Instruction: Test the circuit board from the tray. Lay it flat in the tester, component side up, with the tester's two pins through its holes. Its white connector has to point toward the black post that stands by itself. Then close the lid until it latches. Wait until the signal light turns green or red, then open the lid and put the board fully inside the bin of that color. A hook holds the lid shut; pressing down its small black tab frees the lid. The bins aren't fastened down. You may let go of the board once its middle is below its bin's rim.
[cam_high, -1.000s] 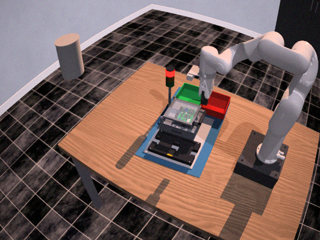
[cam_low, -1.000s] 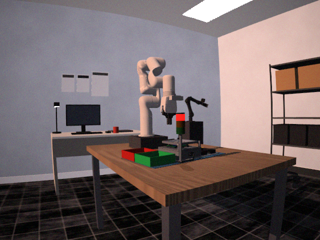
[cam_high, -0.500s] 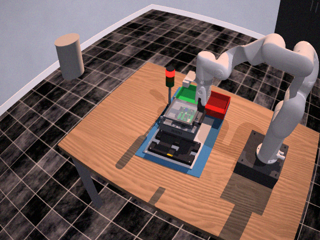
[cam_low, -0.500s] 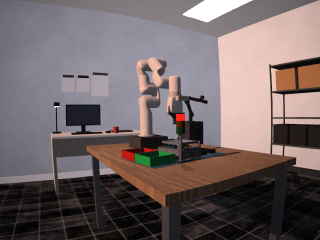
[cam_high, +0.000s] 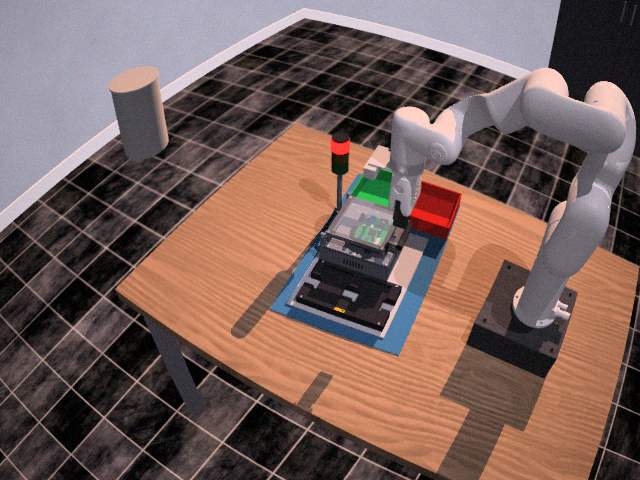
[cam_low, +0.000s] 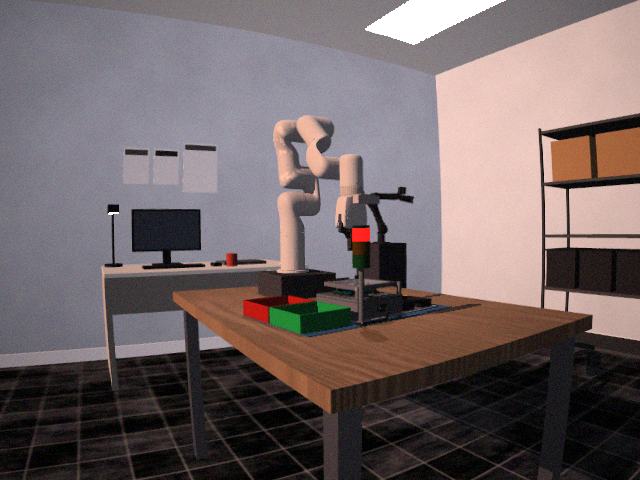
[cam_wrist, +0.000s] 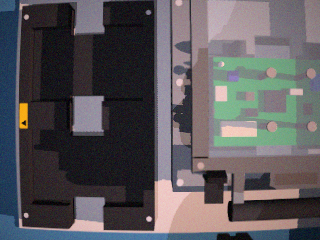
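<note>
My gripper is now 110 mm above the black block and 20 mm short of it. The rest, counted from my hand: red bin 260 mm to the right, 190 mm below; then clear lid 110 mm below, 90 mm ahead, 60 mm to the right; then green circuit board 130 mm below, 90 mm ahead, 50 mm to the right.
</note>
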